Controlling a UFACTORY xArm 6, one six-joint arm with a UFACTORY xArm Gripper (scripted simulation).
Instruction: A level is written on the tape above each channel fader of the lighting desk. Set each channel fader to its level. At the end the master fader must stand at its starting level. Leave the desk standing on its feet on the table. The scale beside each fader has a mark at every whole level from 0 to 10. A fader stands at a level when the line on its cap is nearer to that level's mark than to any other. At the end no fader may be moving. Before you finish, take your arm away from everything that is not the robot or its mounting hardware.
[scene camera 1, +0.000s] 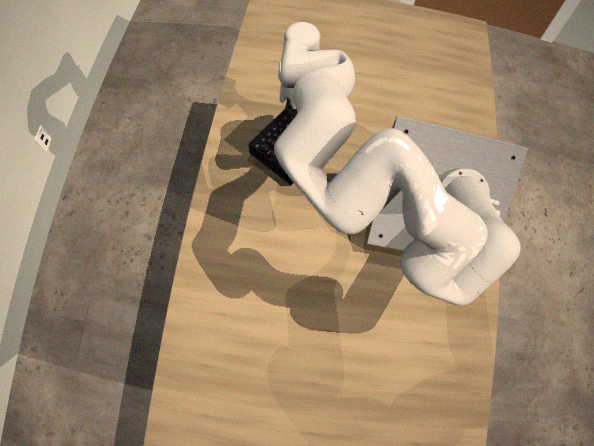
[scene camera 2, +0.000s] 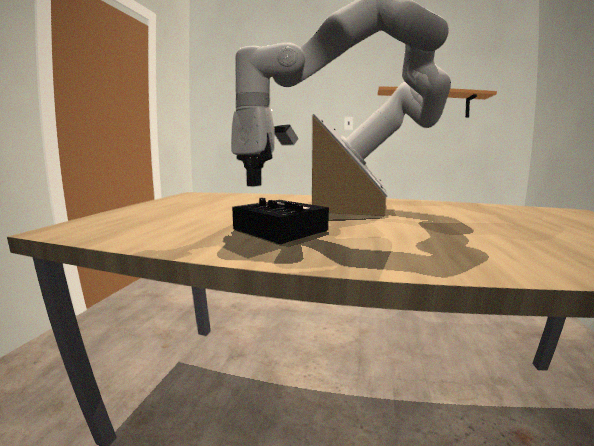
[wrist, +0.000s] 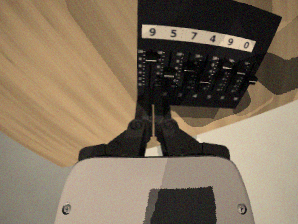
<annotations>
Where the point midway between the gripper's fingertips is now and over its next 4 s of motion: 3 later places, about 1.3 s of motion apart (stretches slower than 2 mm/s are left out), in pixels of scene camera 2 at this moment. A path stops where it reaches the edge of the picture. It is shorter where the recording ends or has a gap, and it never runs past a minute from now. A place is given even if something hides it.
My gripper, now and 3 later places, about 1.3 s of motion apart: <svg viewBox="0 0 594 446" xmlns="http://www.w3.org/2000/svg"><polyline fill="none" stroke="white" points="254,186 289,188 303,189 303,197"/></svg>
</annotations>
